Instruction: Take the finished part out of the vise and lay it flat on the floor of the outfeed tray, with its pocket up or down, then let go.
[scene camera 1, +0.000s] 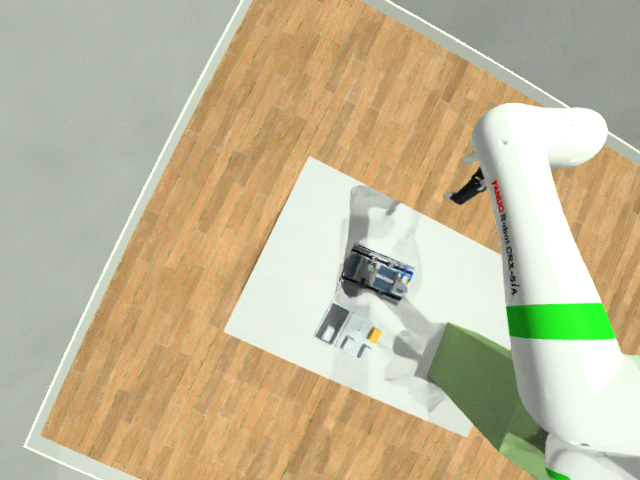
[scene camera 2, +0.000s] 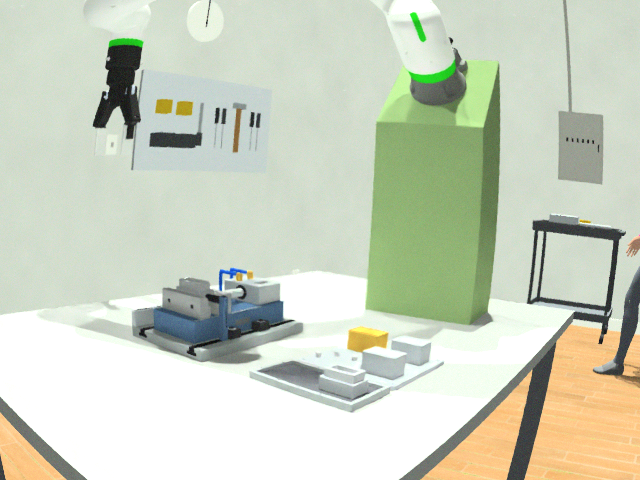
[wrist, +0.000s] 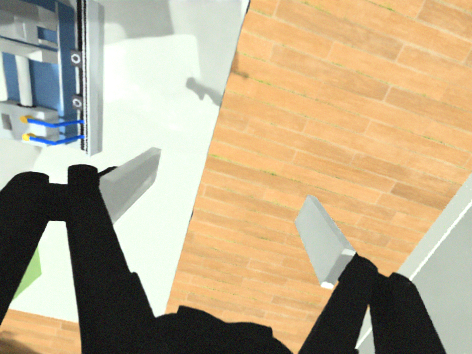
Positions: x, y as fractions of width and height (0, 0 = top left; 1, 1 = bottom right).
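Note:
The gripper (scene camera 2: 0.17, 0.32) is visible here, and it appears too in the wrist view (wrist: 0.49, 0.53) and in scene camera 1 (scene camera 1: 0.71, 0.37). With it in the scene are a pale plate (scene camera 2: 0.64, 0.78) and a yellow block (scene camera 2: 0.56, 0.71). The plate also appears in scene camera 1 (scene camera 1: 0.55, 0.68), while the block is out of frame in the wrist view.

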